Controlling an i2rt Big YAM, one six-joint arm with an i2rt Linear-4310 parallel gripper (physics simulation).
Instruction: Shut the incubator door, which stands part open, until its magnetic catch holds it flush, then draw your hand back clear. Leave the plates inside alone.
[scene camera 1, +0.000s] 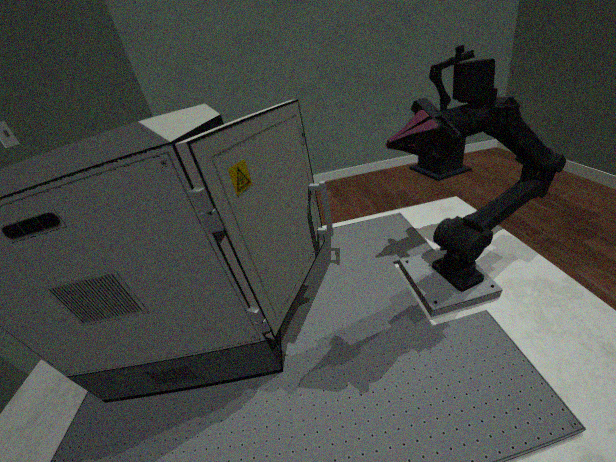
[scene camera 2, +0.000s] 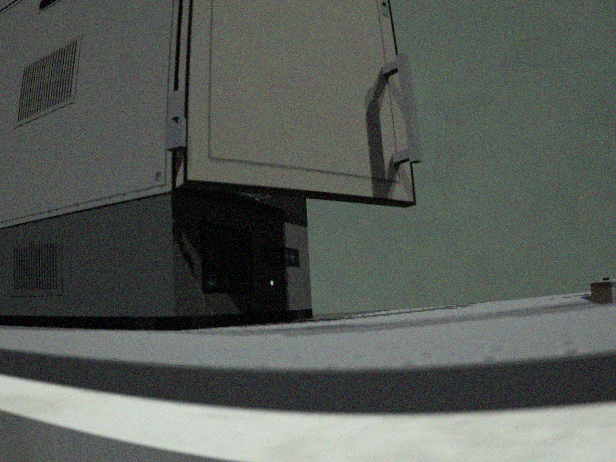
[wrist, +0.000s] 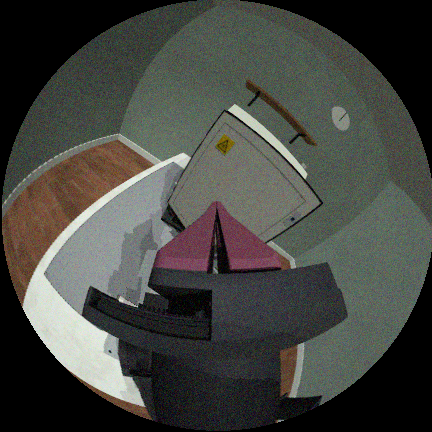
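Seen in the pictures: gripper, fingertip midpoint: (scene camera 1: 387, 144) (wrist: 215, 206); arm's base, origin of the base link: (scene camera 1: 456, 273) (wrist: 137, 348).
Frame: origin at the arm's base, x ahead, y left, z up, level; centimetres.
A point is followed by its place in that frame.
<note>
The incubator (scene camera 1: 125, 200) {x 62.2, y 3.8, z 45.2 cm} (scene camera 2: 100, 280) {x 64.0, y 3.5, z 3.6 cm} stands at the left of both scene views. Its grey door (scene camera 1: 265, 200) {x 45.0, y -2.5, z 36.7 cm} (scene camera 2: 290, 100) {x 43.8, y -4.1, z 22.9 cm} (wrist: 240, 175) {x 42.2, y -6.1, z 39.9 cm}, with a yellow warning label, stands part open, swung out from the body on its side hinges. The door's bar handle (scene camera 1: 327, 207) {x 31.0, y -13.8, z 25.4 cm} (scene camera 2: 410, 115) {x 31.0, y -13.7, z 22.7 cm} is at its free edge; I cannot make it out in the wrist view. My gripper (scene camera 1: 391, 144) {x 23.7, y 1.1, z 41.6 cm} (wrist: 215, 206) {x 23.7, y 1.1, z 41.6 cm} is shut and empty. In scene camera 1 it is high, to the right of the door and apart from it, fingers pointing left; in the wrist view its tips overlap the door's face. The plates inside are hidden.
A perforated grey board (scene camera 1: 450, 380) {x 21.5, y 21.8, z -1.7 cm} (wrist: 95, 245) {x 28.5, y 24.1, z -1.7 cm} lies on the white table (scene camera 1: 550, 270) {x -26.4, y 11.2, z -3.0 cm}. The arm's base plate (scene camera 1: 417, 285) {x 12.3, y -1.7, z -0.1 cm} stands right of the door. A dark block (scene camera 1: 440, 160) stands on the floor behind the gripper. A shelf (wrist: 282, 112) and clock (wrist: 341, 118) are on the wall.
</note>
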